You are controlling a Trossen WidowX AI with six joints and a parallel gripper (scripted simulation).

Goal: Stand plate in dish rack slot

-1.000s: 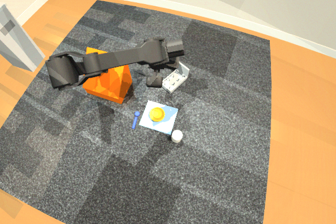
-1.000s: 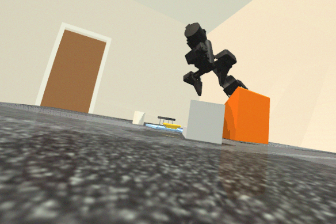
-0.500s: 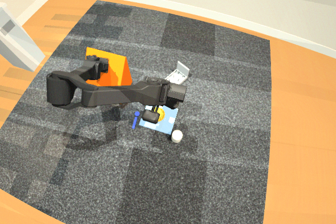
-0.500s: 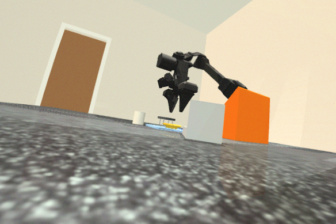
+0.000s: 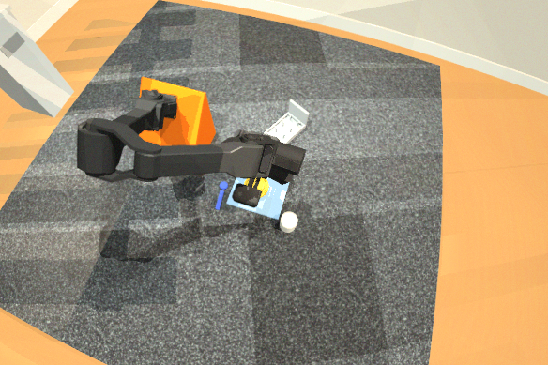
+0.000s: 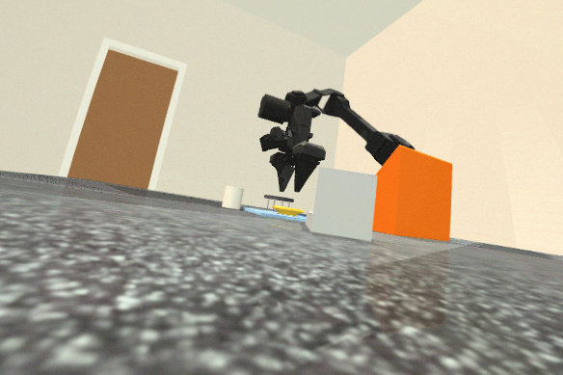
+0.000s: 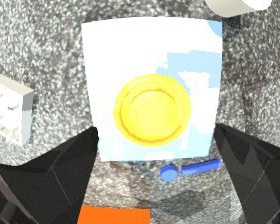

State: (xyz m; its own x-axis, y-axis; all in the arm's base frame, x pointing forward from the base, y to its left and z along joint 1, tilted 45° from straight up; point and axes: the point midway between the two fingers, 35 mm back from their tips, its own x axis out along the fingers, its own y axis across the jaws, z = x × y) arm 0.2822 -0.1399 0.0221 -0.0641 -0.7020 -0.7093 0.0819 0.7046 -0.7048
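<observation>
The yellow plate is 40 mm below my gripper tip. The rest, counted from my gripper tip: white cup: 100 mm ahead, 80 mm to the right, 30 mm below; blue spoon: 100 mm behind, 40 mm to the right, 50 mm below; light blue mat: 10 mm ahead, 60 mm below.
</observation>
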